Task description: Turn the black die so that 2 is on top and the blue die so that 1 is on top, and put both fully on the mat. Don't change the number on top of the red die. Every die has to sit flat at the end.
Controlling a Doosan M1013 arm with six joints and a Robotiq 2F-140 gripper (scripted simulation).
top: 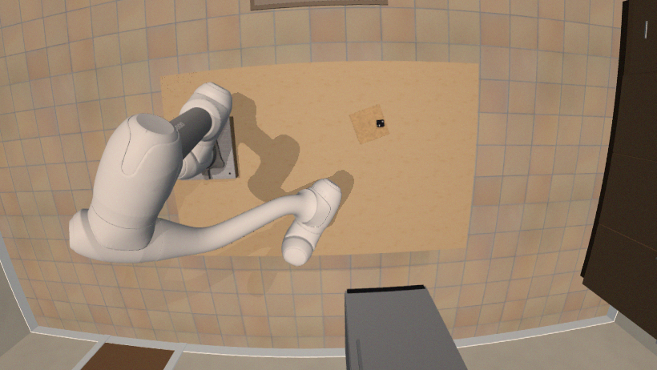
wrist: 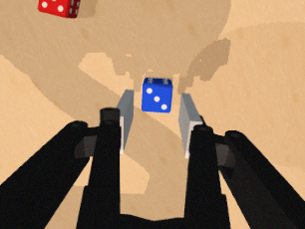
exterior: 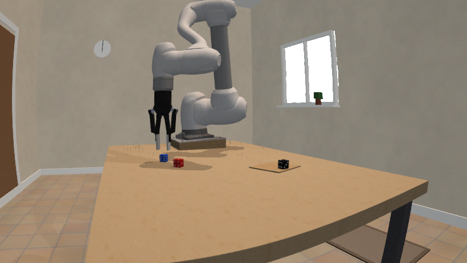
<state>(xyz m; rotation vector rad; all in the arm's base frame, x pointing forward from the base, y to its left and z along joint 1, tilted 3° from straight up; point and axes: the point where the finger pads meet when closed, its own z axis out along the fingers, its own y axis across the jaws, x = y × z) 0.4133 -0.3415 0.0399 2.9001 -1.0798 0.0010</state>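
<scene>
Right now my hand is 7 cm above the blue die. From my hand the other things lie so: red die (13 cm ahead, 2 cm to the left, 7 cm below); then black die (39 cm ahead, 31 cm to the left, 6 cm below); then cork mat (34 cm ahead, 31 cm to the left, 8 cm below).
</scene>
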